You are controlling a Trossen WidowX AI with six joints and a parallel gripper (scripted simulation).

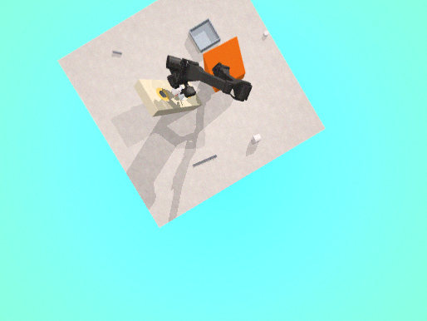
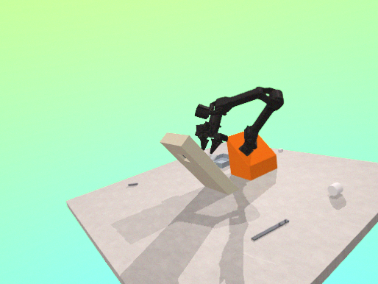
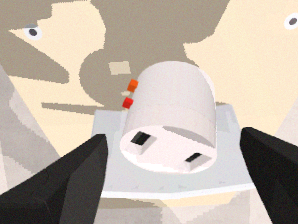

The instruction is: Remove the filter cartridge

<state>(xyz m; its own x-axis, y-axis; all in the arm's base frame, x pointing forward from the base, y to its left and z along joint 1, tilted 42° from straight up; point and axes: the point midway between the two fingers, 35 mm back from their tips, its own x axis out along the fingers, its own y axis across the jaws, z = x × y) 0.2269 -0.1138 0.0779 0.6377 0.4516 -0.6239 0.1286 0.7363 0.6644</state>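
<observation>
Now: the round filter cartridge 1 cm ahead of my gripper tip and 1 cm below it. Also, from my gripper tip: small grey bar: 15 cm ahead, 51 cm to the right, 20 cm below; cream service panel: 5 cm ahead, 3 cm below; grey tray: 37 cm behind, 23 cm to the right, 20 cm below.
</observation>
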